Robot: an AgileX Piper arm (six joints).
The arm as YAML. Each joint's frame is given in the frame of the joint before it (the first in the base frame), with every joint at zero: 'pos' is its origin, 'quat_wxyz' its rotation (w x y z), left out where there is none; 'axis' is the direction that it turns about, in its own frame. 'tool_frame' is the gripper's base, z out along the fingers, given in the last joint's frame.
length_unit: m
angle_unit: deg
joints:
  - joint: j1
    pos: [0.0, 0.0, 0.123]
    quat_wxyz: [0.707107, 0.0, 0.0, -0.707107]
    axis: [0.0, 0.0, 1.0]
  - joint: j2
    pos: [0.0, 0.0, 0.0]
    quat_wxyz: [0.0, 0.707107, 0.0, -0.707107]
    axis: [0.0, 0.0, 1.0]
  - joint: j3
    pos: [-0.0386, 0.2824, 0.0]
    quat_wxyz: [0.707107, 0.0, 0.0, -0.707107]
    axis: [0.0, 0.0, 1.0]
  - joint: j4
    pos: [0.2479, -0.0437, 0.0]
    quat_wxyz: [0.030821, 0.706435, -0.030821, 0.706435]
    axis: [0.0, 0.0, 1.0]
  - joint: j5
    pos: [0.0, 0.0, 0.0]
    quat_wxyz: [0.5, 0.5, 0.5, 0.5]
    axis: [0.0, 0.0, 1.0]
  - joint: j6
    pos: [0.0, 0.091, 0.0]
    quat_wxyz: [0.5, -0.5, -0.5, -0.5]
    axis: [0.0, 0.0, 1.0]
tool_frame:
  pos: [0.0, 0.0, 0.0]
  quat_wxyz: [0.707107, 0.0, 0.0, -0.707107]
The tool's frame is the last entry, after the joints.
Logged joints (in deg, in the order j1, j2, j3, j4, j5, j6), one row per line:
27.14, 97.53, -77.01, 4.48, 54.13, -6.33
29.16, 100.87, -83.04, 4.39, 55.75, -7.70
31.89, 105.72, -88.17, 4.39, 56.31, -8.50
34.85, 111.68, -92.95, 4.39, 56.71, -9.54
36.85, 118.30, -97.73, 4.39, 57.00, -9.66
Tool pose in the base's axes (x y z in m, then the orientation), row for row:
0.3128, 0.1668, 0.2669, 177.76, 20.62, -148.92
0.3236, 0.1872, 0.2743, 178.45, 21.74, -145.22
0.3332, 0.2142, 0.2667, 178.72, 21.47, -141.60
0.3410, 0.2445, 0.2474, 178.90, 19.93, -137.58
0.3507, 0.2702, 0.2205, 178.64, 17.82, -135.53
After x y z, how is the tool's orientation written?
As angles about the fixed x, y, z axes (roll, pitch, yaw), in degrees.
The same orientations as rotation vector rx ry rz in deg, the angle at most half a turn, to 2 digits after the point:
-43.52, 154.36, 10.84
-48.02, 151.93, 11.20
-52.85, 150.74, 11.64
-58.65, 150.37, 11.70
-62.20, 151.34, 11.50

